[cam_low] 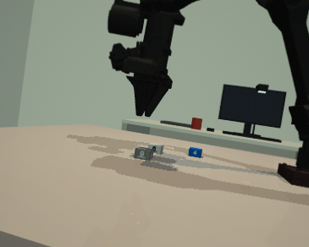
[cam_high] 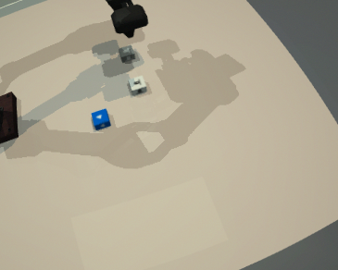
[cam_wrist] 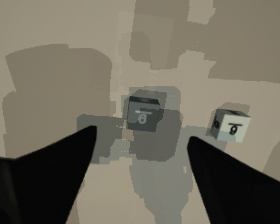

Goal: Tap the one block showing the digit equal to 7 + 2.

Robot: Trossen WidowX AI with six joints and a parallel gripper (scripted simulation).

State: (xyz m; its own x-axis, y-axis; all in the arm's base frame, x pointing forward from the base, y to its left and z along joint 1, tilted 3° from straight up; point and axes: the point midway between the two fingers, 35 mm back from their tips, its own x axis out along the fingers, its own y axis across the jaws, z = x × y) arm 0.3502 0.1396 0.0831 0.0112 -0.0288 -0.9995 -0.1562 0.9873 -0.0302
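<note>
The grey block is 1 cm behind my gripper tip, 1 cm to the right of it and 8 cm below it. Round my gripper tip: white block: 11 cm to the right, 8 cm below; blue block: 8 cm behind, 18 cm to the right, 8 cm below.
</note>
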